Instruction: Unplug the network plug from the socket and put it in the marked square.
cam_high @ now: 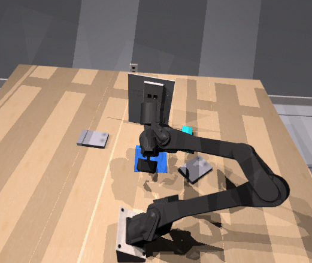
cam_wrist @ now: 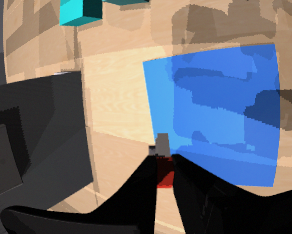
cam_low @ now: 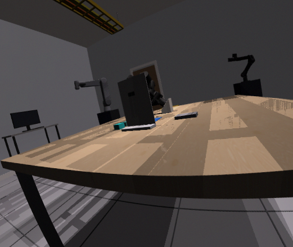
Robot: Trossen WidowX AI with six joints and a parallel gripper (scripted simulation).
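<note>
The blue marked square is 10 mm behind my gripper tip and 70 mm below it. Round my gripper tip: teal block (110 mm ahead, 150 mm to the right, 60 mm below); grey upright panel (170 mm ahead, 40 mm above); red network plug (right at my gripper tip).
</note>
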